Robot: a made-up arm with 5 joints. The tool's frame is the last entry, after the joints.
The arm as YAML. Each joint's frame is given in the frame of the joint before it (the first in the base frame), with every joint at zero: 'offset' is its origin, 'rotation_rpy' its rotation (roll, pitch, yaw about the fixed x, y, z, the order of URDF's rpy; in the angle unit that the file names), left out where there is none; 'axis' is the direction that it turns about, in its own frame. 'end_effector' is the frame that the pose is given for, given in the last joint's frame.
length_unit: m
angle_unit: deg
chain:
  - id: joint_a
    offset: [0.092, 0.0, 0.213]
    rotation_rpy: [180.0, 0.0, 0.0]
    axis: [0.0, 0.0, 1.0]
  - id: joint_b
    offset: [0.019, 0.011, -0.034]
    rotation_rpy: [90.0, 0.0, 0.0]
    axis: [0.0, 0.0, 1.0]
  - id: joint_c
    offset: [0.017, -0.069, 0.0]
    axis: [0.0, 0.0, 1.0]
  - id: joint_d
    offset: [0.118, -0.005, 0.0]
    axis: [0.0, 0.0, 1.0]
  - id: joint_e
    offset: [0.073, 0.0, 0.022]
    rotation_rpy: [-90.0, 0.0, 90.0]
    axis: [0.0, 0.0, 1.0]
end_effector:
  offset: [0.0, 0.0, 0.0]
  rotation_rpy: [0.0, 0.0, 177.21]
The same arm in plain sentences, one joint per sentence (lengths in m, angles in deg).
The arm has five revolute joints in a row. What follows holds with every joint at zero, and every direction is one of the base frame's. The first joint sits 0.092 m along +x and 0.213 m along +z from the base frame's origin and turns about -z. The second joint sits 0.019 m along +x and 0.011 m along -y and 0.034 m along +z from the first joint and turns about +y. The third joint sits 0.017 m along +x and 0.069 m along +z from the second joint and turns about +y. The fourth joint sits 0.118 m along +x and 0.005 m along +z from the third joint and turns about +y. The fifth joint sits 0.073 m along +x and 0.022 m along +y from the fourth joint and turns about -x. The tool frame, which is the frame that the pose is given for, sits at the same point as the fifth joint; its axes are the base frame's turned by roll 90, pitch -87.21 and yaw -90 deg (as in URDF: about the fixed x, then y, then z).
